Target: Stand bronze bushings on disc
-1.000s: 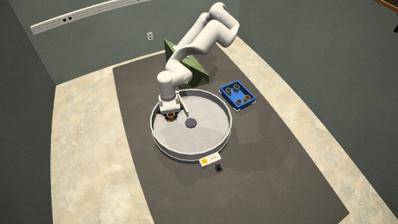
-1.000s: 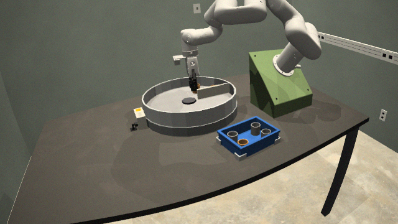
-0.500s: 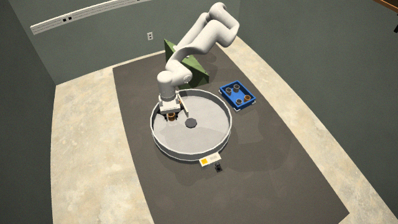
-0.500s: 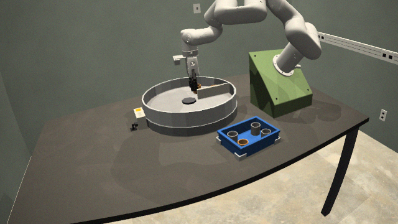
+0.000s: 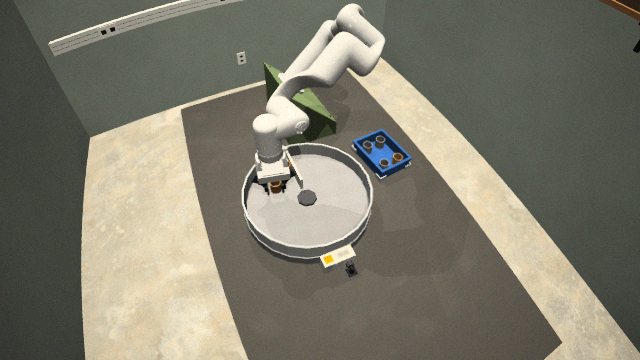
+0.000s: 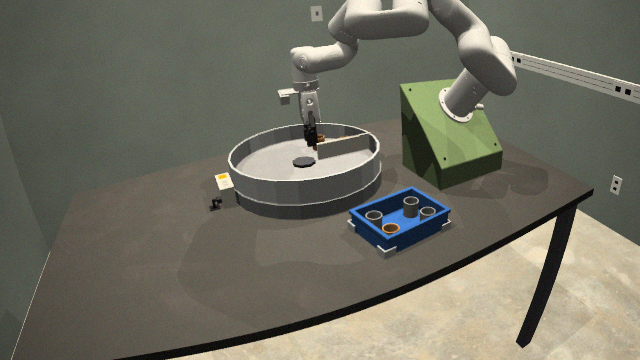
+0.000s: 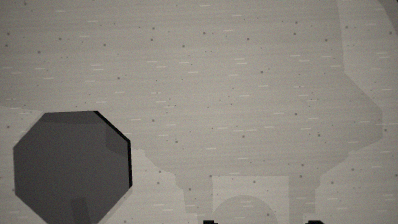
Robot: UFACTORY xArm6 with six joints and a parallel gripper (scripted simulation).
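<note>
The blue crate is 10 cm behind my hand, 43 cm to the left of it and 7 cm below it. Round my hand: grey turntable disc: 4 cm ahead, 10 cm to the left, 4 cm below.
</note>
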